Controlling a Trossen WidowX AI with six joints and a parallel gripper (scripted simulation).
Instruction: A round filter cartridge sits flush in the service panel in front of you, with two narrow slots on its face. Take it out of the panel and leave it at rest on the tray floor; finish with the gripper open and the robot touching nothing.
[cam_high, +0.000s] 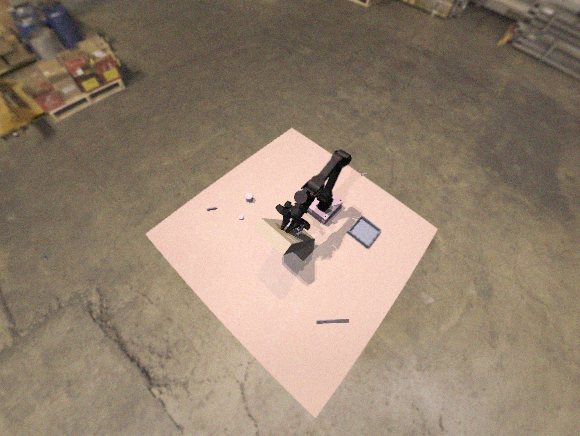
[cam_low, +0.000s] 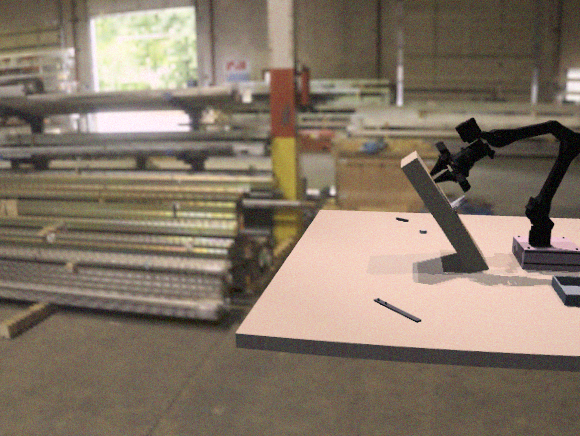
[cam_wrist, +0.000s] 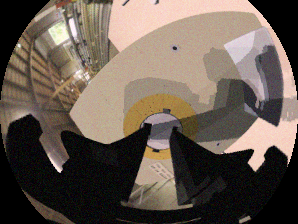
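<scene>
The round grey filter cartridge lies 10 mm below my gripper tip and 10 mm ahead of it. The rest, counted from my gripper tip: short dark piece: 490 mm to the right, 270 mm below, 120 mm ahead; blue-grey tray: 460 mm behind, 260 mm to the left, 260 mm below.
</scene>
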